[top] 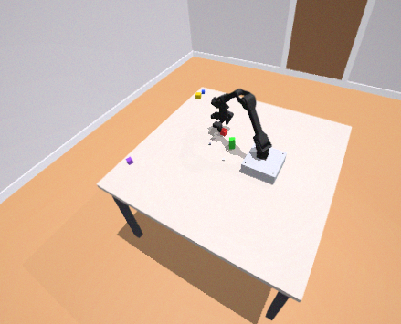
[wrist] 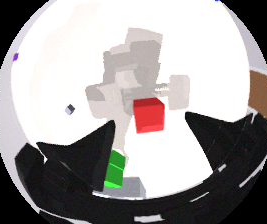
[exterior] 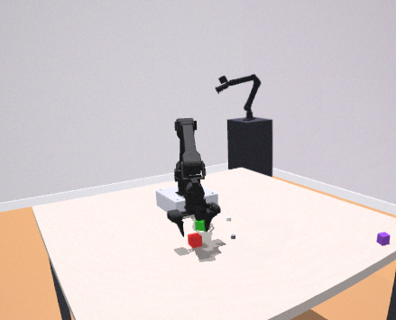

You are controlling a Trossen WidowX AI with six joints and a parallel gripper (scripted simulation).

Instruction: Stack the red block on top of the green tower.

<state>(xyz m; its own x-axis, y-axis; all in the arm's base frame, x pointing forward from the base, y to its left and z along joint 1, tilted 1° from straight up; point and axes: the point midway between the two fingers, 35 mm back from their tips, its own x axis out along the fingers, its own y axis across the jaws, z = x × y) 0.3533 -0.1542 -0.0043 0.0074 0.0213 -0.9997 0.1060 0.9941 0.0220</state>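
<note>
The red block is 30 mm below my gripper tip and 10 mm behind it. Also, from my gripper tip: blue cube 420 mm to the right, 420 mm ahead, 30 mm below; yellow cube 420 mm ahead, 340 mm to the right, 30 mm below; purple cube 540 mm to the left, 430 mm ahead, 30 mm below.
</note>
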